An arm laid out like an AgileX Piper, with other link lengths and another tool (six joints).
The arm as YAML. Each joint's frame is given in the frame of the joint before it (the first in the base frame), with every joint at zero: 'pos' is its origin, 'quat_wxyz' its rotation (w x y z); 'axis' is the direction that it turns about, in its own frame. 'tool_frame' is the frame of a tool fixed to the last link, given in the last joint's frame.
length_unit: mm
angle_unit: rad
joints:
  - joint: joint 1
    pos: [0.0, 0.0, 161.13]
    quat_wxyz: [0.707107, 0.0, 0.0, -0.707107]
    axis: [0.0, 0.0, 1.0]
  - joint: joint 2
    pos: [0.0, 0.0, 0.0]
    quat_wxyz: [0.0, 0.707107, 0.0, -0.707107]
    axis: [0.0, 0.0, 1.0]
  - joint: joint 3
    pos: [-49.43, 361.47, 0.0]
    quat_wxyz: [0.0, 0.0, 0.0, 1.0]
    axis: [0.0, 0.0, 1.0]
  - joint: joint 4
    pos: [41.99, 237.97, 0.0]
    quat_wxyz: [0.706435, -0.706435, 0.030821, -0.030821]
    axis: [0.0, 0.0, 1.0]
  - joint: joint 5
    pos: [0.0, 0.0, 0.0]
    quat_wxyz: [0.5, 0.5, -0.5, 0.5]
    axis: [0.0, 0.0, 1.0]
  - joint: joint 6
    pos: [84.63, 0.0, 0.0]
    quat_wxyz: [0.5, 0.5, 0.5, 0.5]
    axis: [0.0, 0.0, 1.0]
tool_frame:
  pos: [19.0, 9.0, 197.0]
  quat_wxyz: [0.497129, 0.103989, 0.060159, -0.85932]
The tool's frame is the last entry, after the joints.
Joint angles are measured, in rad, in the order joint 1, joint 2, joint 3, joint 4, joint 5, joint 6. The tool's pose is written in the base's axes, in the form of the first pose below.
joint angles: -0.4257, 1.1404, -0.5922, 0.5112, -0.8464, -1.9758
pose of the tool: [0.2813 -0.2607 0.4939 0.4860 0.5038 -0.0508 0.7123]
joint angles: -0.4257, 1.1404, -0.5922, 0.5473, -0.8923, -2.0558
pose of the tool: [0.2690 -0.2673 0.5021 0.5195 0.4946 -0.0465 0.6952]
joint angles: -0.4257, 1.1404, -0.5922, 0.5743, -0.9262, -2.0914
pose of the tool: [0.2597 -0.2720 0.5072 0.5376 0.4864 -0.0517 0.6868]
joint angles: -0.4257, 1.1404, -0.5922, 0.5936, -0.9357, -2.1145
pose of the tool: [0.2553 -0.2748 0.5073 0.5456 0.4864 -0.0547 0.6803]
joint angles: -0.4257, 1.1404, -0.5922, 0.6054, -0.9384, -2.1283
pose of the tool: [0.2532 -0.2765 0.5066 0.5494 0.4876 -0.0564 0.6761]
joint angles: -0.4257, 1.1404, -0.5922, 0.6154, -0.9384, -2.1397
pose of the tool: [0.2517 -0.2778 0.5055 0.5519 0.4896 -0.0576 0.6726]
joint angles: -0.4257, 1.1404, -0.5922, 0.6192, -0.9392, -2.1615
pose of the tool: [0.2508 -0.2783 0.5055 0.5577 0.4916 -0.0526 0.6667]
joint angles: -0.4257, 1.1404, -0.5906, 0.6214, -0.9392, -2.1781
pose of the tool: [0.2504 -0.2786 0.5048 0.5618 0.4940 -0.0482 0.6618]
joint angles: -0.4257, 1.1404, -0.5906, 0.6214, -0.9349, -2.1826
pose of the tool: [0.2511 -0.2785 0.5039 0.5617 0.4961 -0.0463 0.6605]
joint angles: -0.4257, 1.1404, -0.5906, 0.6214, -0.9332, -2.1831
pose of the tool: [0.2513 -0.2785 0.5036 0.5614 0.4967 -0.0459 0.6603]
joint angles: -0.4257, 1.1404, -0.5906, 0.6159, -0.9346, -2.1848
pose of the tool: [0.2518 -0.2778 0.5047 0.5626 0.4958 -0.0429 0.6602]
